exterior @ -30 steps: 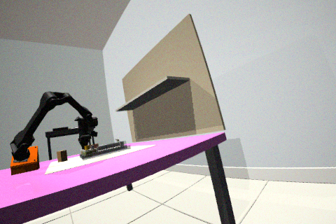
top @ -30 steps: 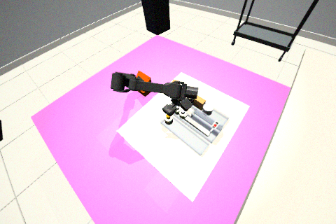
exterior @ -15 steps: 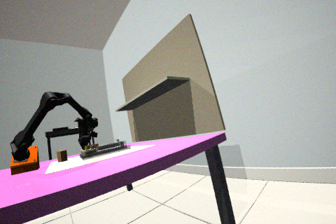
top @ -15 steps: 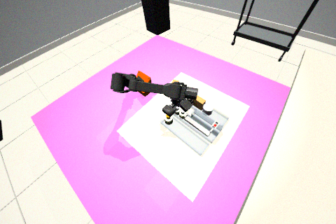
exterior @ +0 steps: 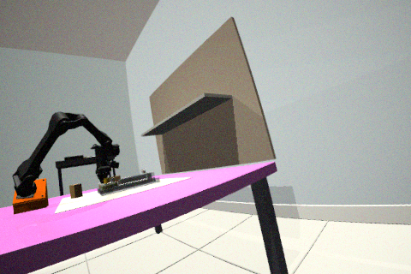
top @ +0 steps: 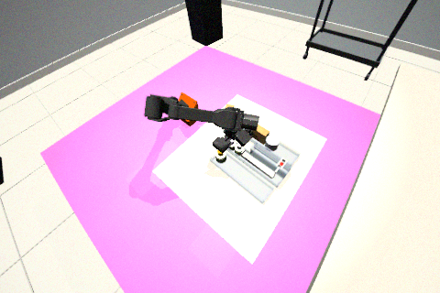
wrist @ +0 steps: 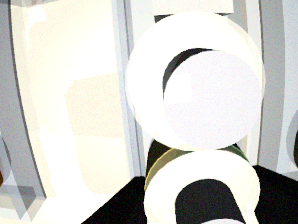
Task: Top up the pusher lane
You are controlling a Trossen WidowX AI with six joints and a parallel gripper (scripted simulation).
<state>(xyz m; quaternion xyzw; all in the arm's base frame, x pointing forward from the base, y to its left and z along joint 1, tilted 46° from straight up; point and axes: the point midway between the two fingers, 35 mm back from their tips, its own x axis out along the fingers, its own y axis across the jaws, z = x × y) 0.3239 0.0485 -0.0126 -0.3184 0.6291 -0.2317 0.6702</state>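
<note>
Right now the grey lane unit is 14 cm ahead of my gripper tip, 4 cm to the left of it and 1 cm below it. From my gripper tip the other things lie so: grey cylinder: 14 cm to the left, 12 cm ahead; then red puck: 22 cm ahead, 6 cm to the left, 4 cm above.
</note>
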